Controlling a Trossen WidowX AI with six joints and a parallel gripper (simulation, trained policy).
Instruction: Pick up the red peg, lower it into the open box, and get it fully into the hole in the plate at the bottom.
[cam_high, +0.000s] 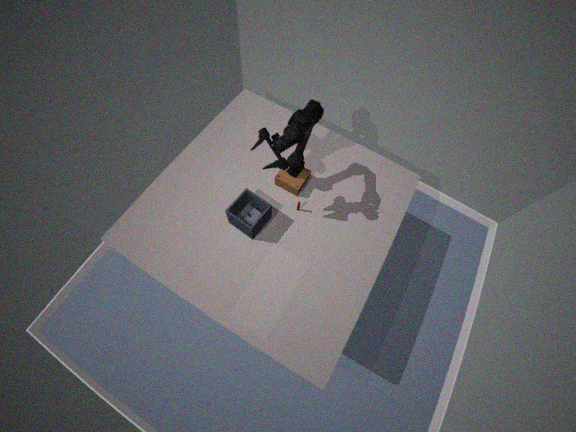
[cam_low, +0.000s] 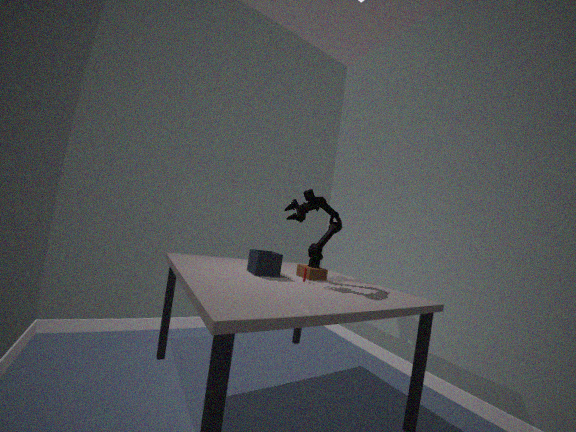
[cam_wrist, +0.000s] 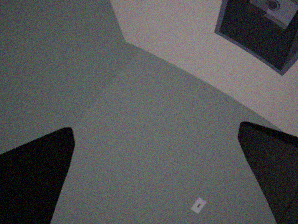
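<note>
Now: the red peg 350 mm below my gripper tip, 190 mm to the left of it and 100 mm behind it. Round my gripper tip: grey plate (340 mm below, 110 mm ahead, 20 mm to the left).
</note>
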